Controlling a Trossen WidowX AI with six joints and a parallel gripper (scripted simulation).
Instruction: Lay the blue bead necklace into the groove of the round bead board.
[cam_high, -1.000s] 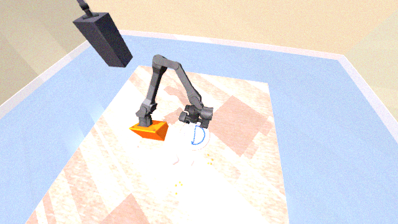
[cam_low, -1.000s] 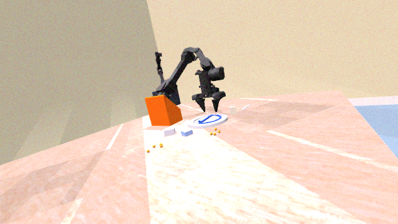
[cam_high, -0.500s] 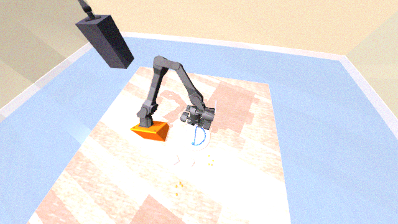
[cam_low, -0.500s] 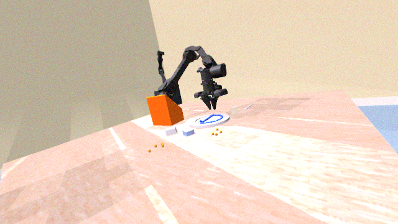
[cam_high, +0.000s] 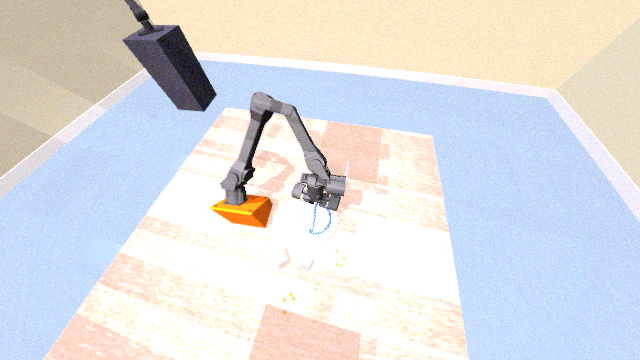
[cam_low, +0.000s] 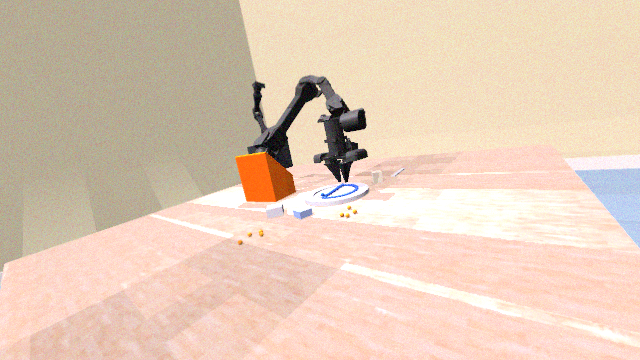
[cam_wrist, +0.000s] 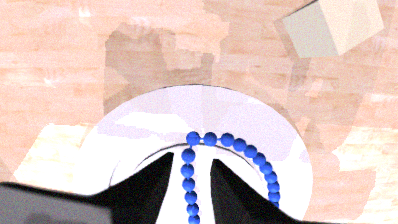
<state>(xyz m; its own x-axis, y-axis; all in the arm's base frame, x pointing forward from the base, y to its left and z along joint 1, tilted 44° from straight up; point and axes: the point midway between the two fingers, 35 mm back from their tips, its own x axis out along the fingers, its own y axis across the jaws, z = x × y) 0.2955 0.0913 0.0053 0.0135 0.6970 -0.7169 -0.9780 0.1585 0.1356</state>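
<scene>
Now: gripper tip 50 mm to the left of the round white bead board and 20 mm above it. Round my gripper tip: white stick (200 mm to the left, 120 mm ahead, 20 mm below); light blue cube (220 mm to the right, 20 mm below, 10 mm behind); beige cube (80 mm to the left, 80 mm ahead, 10 mm below).
</scene>
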